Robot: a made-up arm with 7 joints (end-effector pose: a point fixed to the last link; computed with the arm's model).
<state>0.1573 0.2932 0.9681 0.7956 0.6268 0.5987 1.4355</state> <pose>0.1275 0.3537 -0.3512 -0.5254 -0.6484 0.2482 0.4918</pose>
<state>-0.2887 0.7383 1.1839 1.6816 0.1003 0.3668 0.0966</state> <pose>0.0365 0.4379 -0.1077 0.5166 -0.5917 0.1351 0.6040</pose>
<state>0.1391 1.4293 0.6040 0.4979 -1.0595 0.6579 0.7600</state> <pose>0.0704 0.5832 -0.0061 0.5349 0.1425 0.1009 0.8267</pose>
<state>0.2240 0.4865 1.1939 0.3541 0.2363 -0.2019 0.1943</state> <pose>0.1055 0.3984 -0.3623 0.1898 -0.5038 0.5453 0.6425</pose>
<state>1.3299 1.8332 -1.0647 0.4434 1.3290 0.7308 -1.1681</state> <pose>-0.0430 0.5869 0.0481 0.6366 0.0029 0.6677 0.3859</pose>
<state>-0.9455 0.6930 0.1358 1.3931 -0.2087 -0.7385 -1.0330</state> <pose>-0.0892 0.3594 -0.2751 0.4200 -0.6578 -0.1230 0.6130</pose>
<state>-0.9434 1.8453 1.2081 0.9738 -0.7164 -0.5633 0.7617</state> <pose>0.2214 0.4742 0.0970 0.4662 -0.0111 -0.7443 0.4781</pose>
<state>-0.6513 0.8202 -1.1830 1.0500 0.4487 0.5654 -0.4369</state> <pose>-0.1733 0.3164 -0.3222 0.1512 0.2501 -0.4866 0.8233</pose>
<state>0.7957 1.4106 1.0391 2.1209 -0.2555 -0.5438 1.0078</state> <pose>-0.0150 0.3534 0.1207 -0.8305 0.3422 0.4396 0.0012</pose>
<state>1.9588 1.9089 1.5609 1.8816 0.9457 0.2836 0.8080</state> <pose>-0.2194 0.3046 -0.0879 -0.6569 0.5424 0.0904 0.5159</pose>
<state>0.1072 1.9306 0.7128 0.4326 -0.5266 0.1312 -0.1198</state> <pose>0.0335 0.5403 0.2084 0.9008 -0.1676 0.0223 0.3999</pose>
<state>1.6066 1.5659 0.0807 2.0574 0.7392 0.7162 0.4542</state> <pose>-0.0170 0.3451 0.1539 0.3960 -0.8457 -0.2401 0.2651</pose>
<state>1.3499 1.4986 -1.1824 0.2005 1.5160 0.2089 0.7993</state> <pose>0.0669 0.5952 -0.0015 0.0925 -0.6827 0.2488 0.6807</pose>
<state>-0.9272 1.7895 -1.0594 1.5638 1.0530 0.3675 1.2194</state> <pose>-0.0170 0.4544 -0.1199 -0.4235 0.4918 -0.0325 0.7600</pose>
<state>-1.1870 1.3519 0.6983 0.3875 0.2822 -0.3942 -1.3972</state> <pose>-0.0339 0.5876 -0.0684 0.9347 -0.2677 -0.0838 0.2184</pose>
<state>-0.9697 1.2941 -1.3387 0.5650 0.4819 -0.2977 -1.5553</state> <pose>-0.1593 0.5333 -0.1354 0.5492 -0.1191 -0.6509 0.5103</pose>
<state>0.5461 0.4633 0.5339 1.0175 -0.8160 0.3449 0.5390</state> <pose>0.2703 0.3747 -0.1978 0.3210 -0.4097 -0.0856 0.8496</pose>
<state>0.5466 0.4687 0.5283 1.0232 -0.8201 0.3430 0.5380</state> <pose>0.2702 0.3755 -0.1956 0.3272 -0.4098 -0.0895 0.8468</pose>
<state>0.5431 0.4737 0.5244 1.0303 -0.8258 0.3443 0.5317</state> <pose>0.2692 0.3764 -0.1943 0.3359 -0.4077 -0.0914 0.8442</pose>
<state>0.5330 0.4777 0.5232 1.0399 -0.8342 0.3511 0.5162</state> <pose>0.2667 0.3772 -0.1946 0.3490 -0.4019 -0.0899 0.8418</pose>
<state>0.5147 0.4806 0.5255 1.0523 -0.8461 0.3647 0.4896</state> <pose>0.2624 0.3780 -0.1966 0.3673 -0.3913 -0.0844 0.8395</pose>
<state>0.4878 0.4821 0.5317 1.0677 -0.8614 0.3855 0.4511</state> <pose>0.2562 0.3787 -0.2005 0.3912 -0.3758 -0.0749 0.8367</pose>
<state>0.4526 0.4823 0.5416 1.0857 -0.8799 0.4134 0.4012</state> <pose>0.2479 0.3793 -0.2061 0.4205 -0.3549 -0.0620 0.8327</pose>
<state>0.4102 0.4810 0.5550 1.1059 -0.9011 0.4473 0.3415</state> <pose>0.2377 0.3798 -0.2129 0.4545 -0.3291 -0.0468 0.8264</pose>
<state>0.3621 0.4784 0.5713 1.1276 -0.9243 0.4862 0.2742</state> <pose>0.2259 0.3801 -0.2205 0.4919 -0.2987 -0.0307 0.8172</pose>
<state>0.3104 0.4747 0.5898 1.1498 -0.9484 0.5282 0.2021</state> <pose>0.2128 0.3805 -0.2284 0.5312 -0.2648 -0.0149 0.8046</pose>
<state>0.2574 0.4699 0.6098 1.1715 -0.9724 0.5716 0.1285</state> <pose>0.1990 0.3806 -0.2361 0.5704 -0.2288 -0.0004 0.7888</pose>
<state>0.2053 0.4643 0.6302 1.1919 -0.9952 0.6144 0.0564</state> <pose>0.1850 0.3807 -0.2432 0.6077 -0.1925 0.0117 0.7704</pose>
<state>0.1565 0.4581 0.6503 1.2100 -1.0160 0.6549 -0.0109</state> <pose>0.1715 0.3807 -0.2495 0.6412 -0.1573 0.0215 0.7507</pose>
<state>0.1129 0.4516 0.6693 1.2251 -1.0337 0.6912 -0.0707</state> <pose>0.1590 0.3805 -0.2550 0.6697 -0.1251 0.0289 0.7314</pose>
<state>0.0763 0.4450 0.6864 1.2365 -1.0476 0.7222 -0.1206</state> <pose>0.1482 0.3803 -0.2595 0.6921 -0.0972 0.0344 0.7144</pose>
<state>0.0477 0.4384 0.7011 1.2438 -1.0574 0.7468 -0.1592</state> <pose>0.1395 0.3799 -0.2633 0.7079 -0.0745 0.0387 0.7013</pose>
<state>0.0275 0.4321 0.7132 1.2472 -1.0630 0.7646 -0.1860</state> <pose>0.1330 0.3795 -0.2664 0.7175 -0.0575 0.0422 0.6929</pose>
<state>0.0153 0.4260 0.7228 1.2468 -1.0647 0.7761 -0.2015</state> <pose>0.1287 0.3789 -0.2691 0.7213 -0.0458 0.0456 0.6896</pose>
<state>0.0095 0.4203 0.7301 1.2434 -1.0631 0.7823 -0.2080</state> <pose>0.1262 0.3783 -0.2714 0.7205 -0.0388 0.0488 0.6906</pose>
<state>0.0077 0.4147 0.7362 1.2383 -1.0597 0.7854 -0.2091</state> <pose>0.1248 0.3776 -0.2736 0.7170 -0.0345 0.0523 0.6943</pose>
